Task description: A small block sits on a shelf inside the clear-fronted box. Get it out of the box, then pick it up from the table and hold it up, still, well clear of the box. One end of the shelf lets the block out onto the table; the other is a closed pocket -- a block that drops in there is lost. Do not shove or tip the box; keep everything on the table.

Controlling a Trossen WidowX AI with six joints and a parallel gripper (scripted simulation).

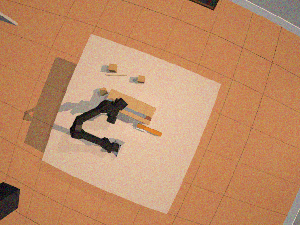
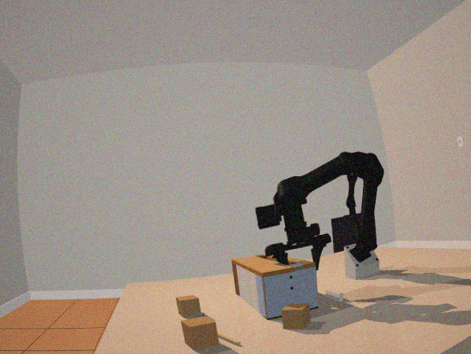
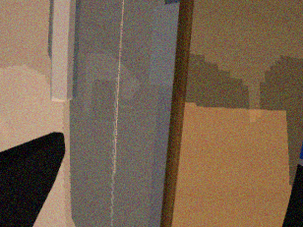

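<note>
Right now my gripper tip is 60 mm short of the blue block and 10 mm to the right of it. From my gripper tip the other things lie so: box 20 mm ahead, 100 mm to the right, 20 mm below; then orange bar 90 mm behind, 300 mm to the right, 70 mm below.
</note>
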